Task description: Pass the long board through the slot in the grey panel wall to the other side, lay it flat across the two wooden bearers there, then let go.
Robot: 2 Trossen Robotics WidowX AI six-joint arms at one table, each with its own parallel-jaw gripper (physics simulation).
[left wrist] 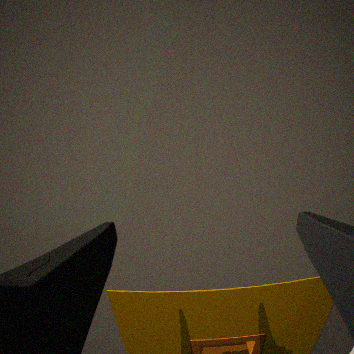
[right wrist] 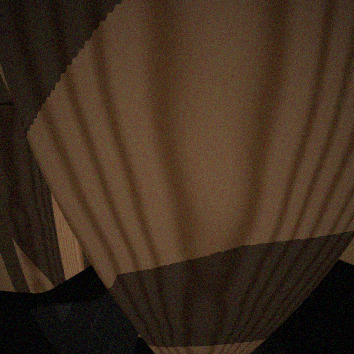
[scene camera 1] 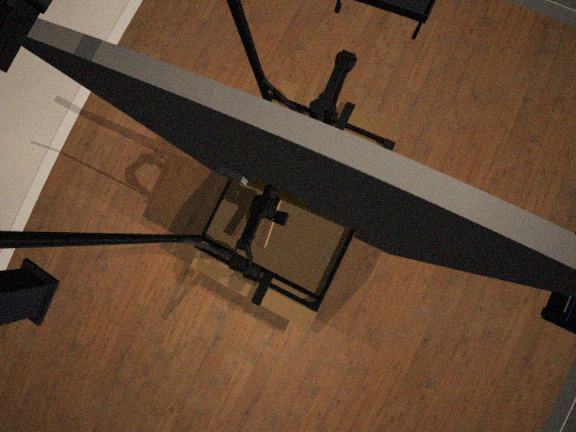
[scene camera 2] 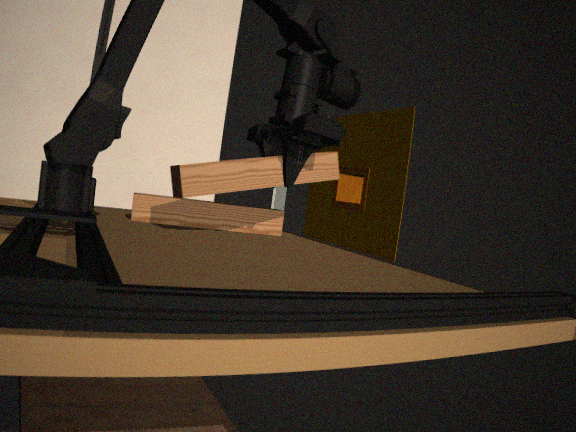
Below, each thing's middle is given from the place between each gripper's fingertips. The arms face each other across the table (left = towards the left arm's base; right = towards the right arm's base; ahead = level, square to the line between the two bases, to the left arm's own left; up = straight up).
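The grey block (scene camera 2: 274,198) is 300 mm below my left hand, 100 mm to the right of it and 340 mm behind it. The orange-framed slot (scene camera 2: 349,192) is 250 mm below that same left hand, and it is also 40 mm behind it and 110 mm to the right of it.
For my right hand, the orange-framed slot is 10 mm above it and 150 mm to the left of it. The grey block, though, is 40 mm below my right hand, 160 mm to the left of it and 300 mm behind it.
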